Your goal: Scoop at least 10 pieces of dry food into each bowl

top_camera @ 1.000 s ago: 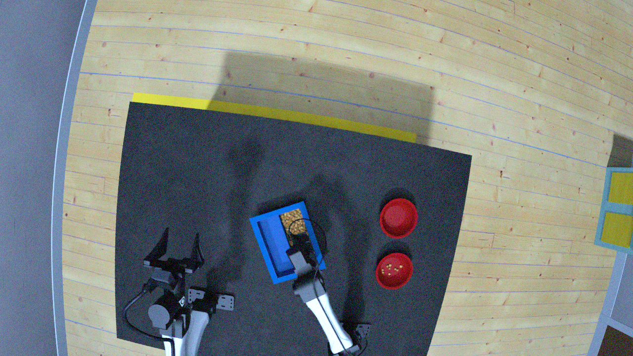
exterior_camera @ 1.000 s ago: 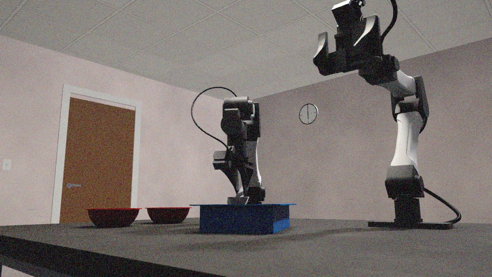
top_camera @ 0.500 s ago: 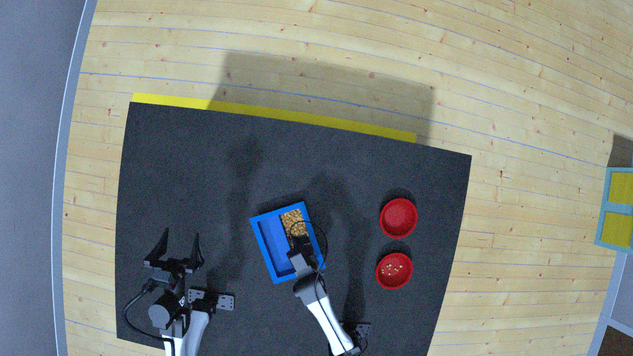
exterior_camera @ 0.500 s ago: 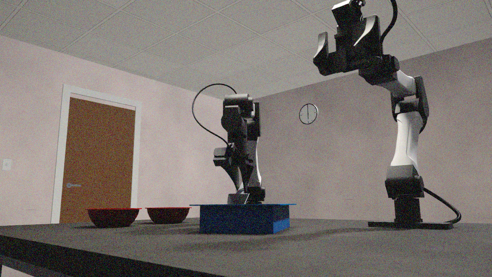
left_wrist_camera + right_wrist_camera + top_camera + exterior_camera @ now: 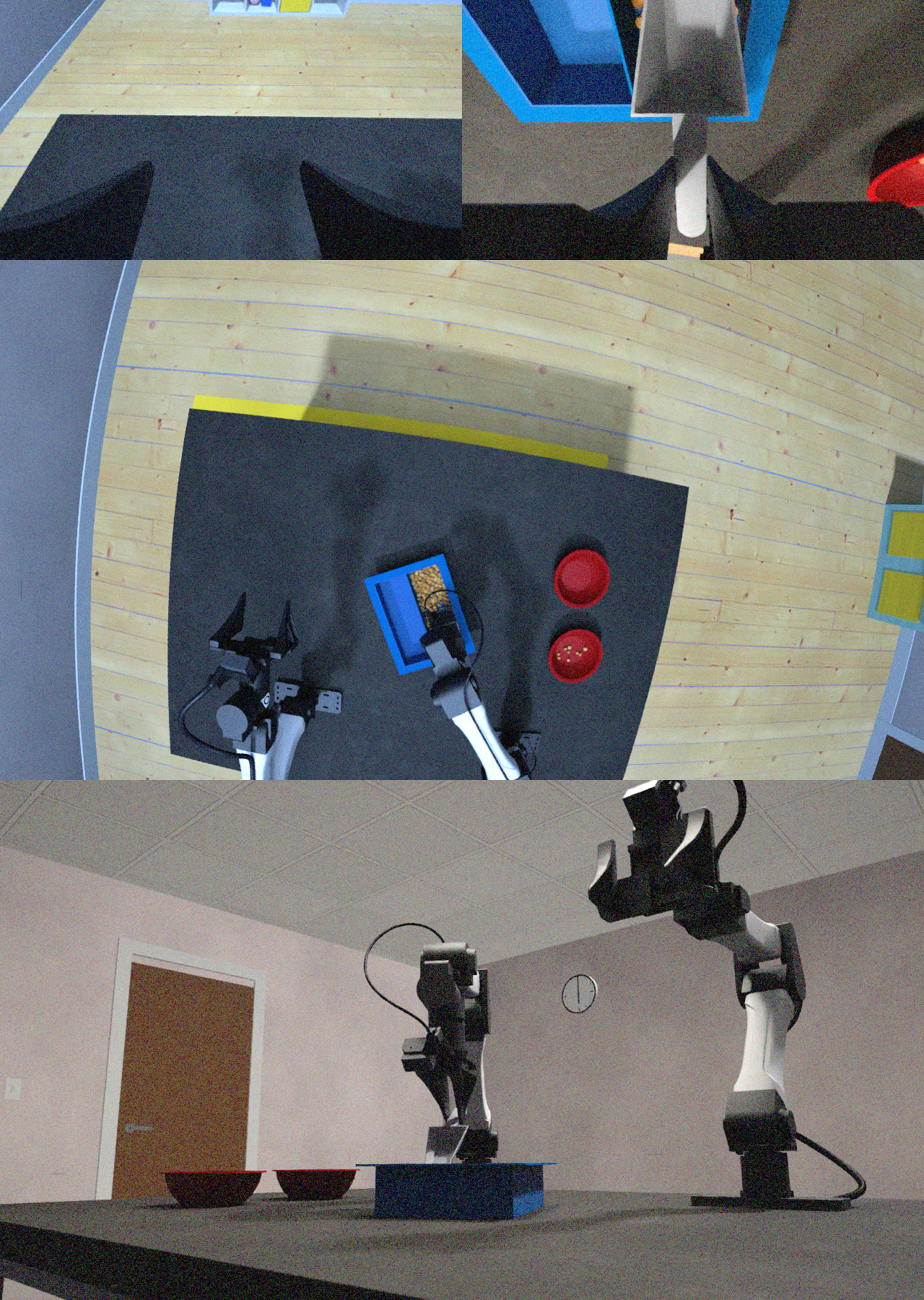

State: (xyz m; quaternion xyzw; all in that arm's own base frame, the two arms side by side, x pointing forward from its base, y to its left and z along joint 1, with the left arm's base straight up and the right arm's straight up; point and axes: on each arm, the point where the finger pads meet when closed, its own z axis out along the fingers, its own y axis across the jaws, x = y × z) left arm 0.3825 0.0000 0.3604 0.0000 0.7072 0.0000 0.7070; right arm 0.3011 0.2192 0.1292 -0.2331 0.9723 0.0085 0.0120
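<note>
Now: the blue box 60 mm ahead of my right hand, 100 mm to the left of it and 80 mm below it. Also, from my right hand: grey scoop: 30 mm ahead, 20 mm to the left, 30 mm below.
</note>
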